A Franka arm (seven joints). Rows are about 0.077 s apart.
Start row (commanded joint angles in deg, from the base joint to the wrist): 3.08, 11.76, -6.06, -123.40, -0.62, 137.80, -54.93
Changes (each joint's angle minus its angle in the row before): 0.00, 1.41, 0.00, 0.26, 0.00, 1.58, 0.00; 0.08, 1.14, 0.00, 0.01, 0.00, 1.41, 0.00; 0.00, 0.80, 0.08, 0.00, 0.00, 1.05, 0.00; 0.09, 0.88, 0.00, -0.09, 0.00, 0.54, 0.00; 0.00, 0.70, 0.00, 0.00, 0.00, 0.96, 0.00; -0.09, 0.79, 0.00, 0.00, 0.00, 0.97, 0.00; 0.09, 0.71, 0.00, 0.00, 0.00, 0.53, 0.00; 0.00, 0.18, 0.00, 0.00, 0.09, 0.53, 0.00
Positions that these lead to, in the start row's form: 3.08, 13.17, -6.06, -123.14, -0.62, 139.38, -54.93; 3.16, 14.31, -6.06, -123.13, -0.62, 140.79, -54.93; 3.16, 15.11, -5.98, -123.13, -0.62, 141.84, -54.93; 3.25, 15.99, -5.98, -123.22, -0.62, 142.38, -54.93; 3.25, 16.69, -5.98, -123.22, -0.62, 143.34, -54.93; 3.16, 17.48, -5.98, -123.22, -0.62, 144.31, -54.93; 3.25, 18.19, -5.98, -123.22, -0.62, 144.84, -54.93; 3.25, 18.37, -5.98, -123.22, -0.53, 145.37, -54.93
